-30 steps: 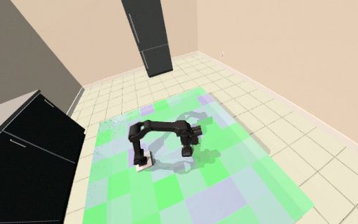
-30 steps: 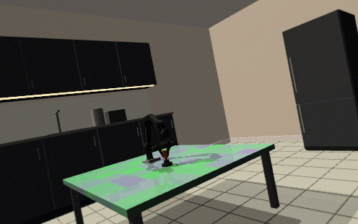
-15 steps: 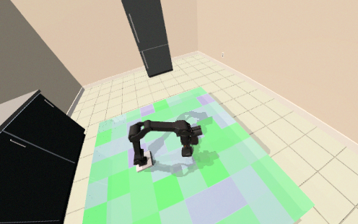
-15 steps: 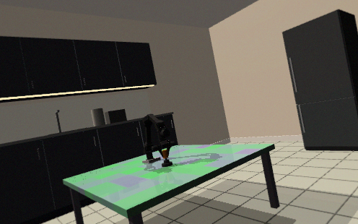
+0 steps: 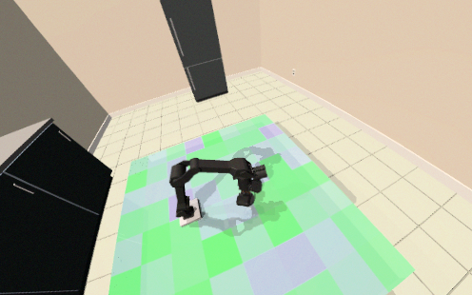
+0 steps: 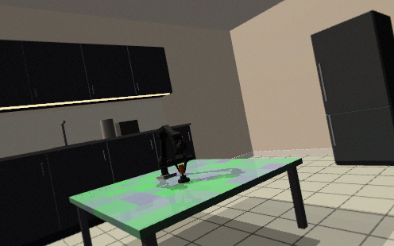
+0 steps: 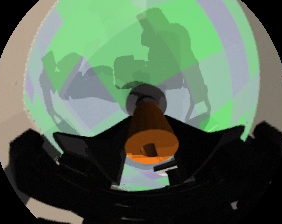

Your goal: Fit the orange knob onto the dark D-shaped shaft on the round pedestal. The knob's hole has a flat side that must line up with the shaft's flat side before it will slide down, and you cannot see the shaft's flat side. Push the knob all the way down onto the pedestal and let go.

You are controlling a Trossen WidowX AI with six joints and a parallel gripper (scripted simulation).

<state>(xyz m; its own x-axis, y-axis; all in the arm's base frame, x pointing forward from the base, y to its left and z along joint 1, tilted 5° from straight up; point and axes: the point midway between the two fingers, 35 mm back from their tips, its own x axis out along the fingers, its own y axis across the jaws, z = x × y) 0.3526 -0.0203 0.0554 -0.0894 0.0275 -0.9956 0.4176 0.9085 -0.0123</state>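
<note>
The orange knob is 20 mm above my gripper tip. Also, from my gripper tip: dark round pedestal 40 mm below.
</note>
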